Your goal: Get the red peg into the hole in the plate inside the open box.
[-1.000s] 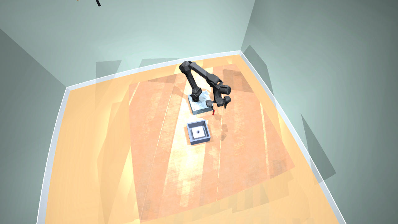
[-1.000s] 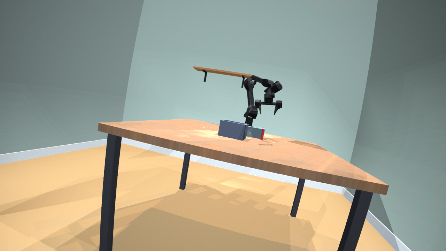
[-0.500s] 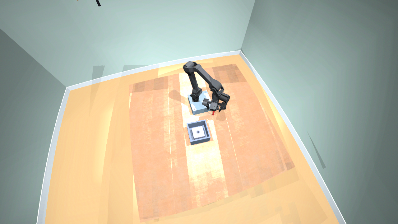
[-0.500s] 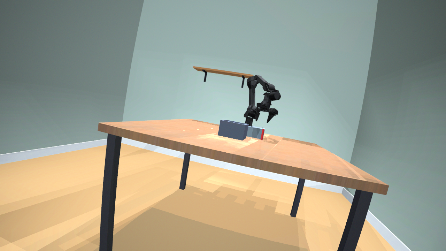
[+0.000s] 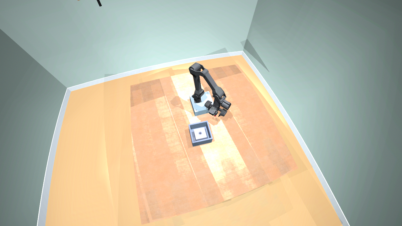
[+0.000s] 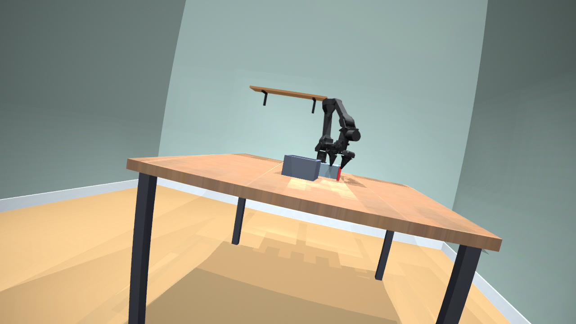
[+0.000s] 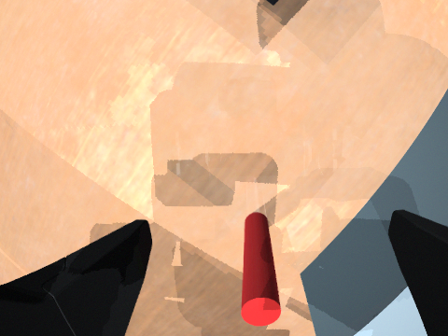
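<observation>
Right now the red peg is 3 cm below my gripper tip, 2 cm to the left of it and 2 cm behind it. The rest, counted from my gripper tip: plate 15 cm to the right, 15 cm ahead, 2 cm below; grey box 15 cm to the right, 15 cm ahead, 4 cm below.
</observation>
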